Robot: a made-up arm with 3 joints.
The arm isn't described. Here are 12 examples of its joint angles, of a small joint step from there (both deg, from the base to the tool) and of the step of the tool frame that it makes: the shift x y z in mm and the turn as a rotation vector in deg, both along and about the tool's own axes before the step.
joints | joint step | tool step
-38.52 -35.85 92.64 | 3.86 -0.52 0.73 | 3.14 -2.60 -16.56 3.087 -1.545 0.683
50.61 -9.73 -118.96 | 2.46 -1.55 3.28 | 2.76 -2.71 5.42 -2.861 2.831 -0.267
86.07 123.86 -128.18 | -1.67 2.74 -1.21 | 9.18 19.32 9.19 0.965 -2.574 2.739
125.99 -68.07 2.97 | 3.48 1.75 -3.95 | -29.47 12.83 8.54 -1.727 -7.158 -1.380
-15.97 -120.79 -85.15 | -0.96 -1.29 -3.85 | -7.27 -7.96 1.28 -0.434 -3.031 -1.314
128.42 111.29 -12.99 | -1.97 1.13 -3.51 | -22.05 8.84 10.87 -1.280 -5.338 -0.422
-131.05 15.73 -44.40 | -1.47 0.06 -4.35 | -6.65 -1.37 5.21 0.987 -4.749 1.016
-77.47 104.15 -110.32 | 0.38 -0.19 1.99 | 2.02 -1.51 -5.63 0.024 2.359 -0.210
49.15 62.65 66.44 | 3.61 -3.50 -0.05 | 18.43 -19.37 7.70 3.009 3.105 2.504
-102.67 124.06 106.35 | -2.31 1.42 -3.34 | -4.42 6.37 -11.19 1.635 -5.237 -1.040
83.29 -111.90 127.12 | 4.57 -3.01 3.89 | 19.25 -13.33 -1.37 -3.305 -0.306 1.191
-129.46 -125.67 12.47 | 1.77 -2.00 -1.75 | -5.61 -13.44 -4.53 1.747 -3.170 1.438
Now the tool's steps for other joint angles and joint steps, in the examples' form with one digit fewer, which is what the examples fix.
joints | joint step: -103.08 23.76 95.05 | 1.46 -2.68 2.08
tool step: 11.4 -11.8 -2.2 1.06 2.64 2.81
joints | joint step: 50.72 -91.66 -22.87 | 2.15 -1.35 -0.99
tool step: -16.1 -10.3 1.4 1.27 -3.14 -0.45
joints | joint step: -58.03 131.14 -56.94 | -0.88 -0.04 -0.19
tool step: -5.5 0.6 6.1 -0.46 -0.85 -0.35
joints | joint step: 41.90 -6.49 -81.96 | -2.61 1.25 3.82
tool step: 10.4 3.8 -11.3 2.34 4.09 1.68
